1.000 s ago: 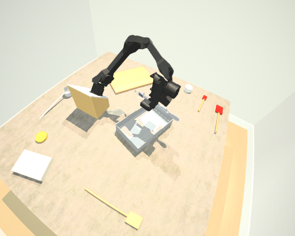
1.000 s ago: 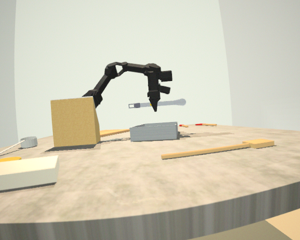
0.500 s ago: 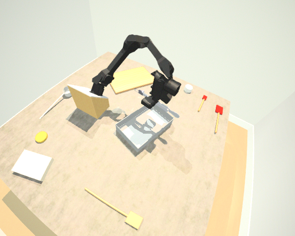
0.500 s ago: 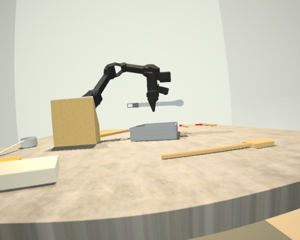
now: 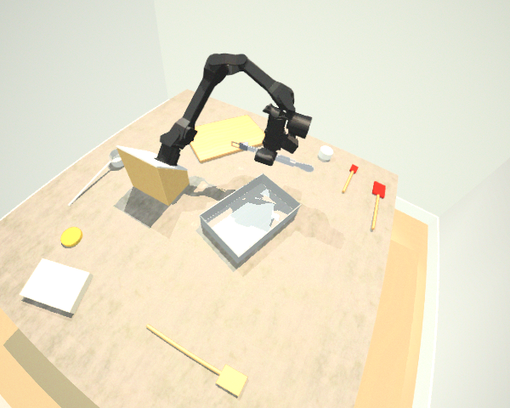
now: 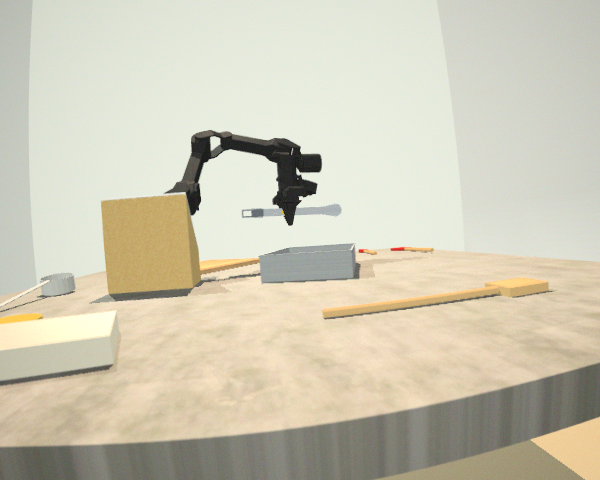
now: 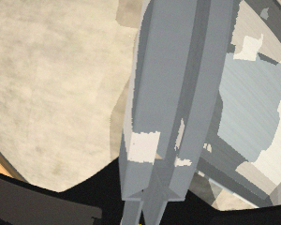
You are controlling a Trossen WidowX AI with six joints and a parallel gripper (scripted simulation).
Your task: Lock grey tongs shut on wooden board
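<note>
Now: gripper tip 260 mm past the wooden board, 210 mm to the right of it and 110 mm above it. From my gripper tip the other things lie so: roasting tin (10 mm ahead, 170 mm to the right, 90 mm below); then white slab (430 mm behind, 650 mm to the right, 110 mm below).
</note>
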